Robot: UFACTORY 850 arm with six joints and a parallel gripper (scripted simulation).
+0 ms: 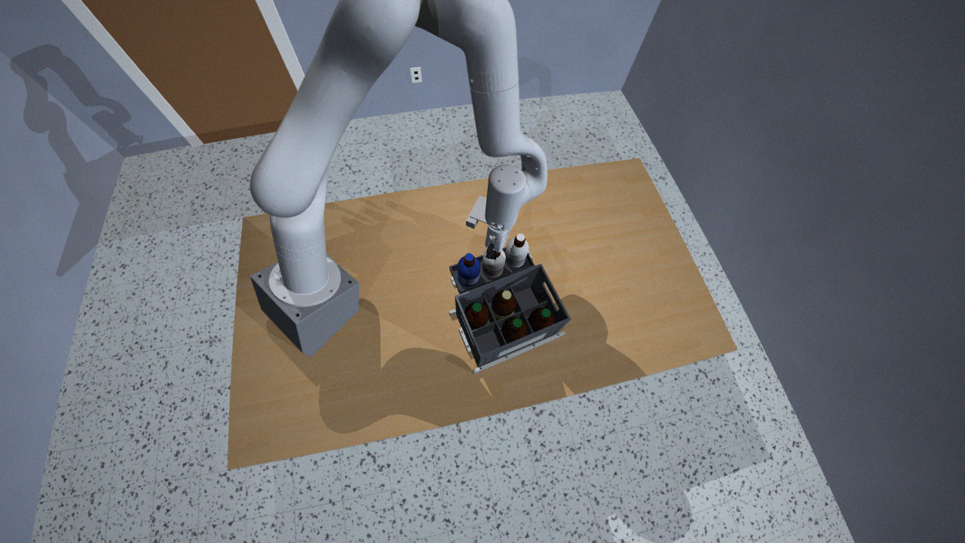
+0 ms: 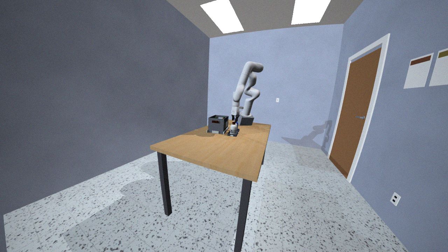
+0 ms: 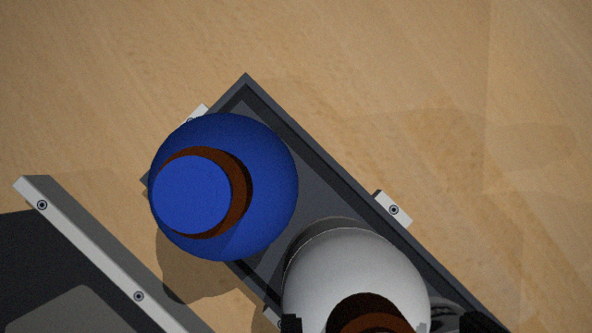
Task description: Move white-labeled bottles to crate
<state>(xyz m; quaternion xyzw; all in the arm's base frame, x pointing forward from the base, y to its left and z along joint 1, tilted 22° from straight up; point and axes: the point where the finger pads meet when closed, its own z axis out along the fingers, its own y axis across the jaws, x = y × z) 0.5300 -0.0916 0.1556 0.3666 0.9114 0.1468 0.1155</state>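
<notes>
Right now my hand is 9 cm past the blue-labeled bottle, 8 cm above it and 1 cm to the left of it. The rest, counted from my hand: crate 20 cm to the right, 8 cm below, 2 cm behind; dark tray 15 cm below.
</notes>
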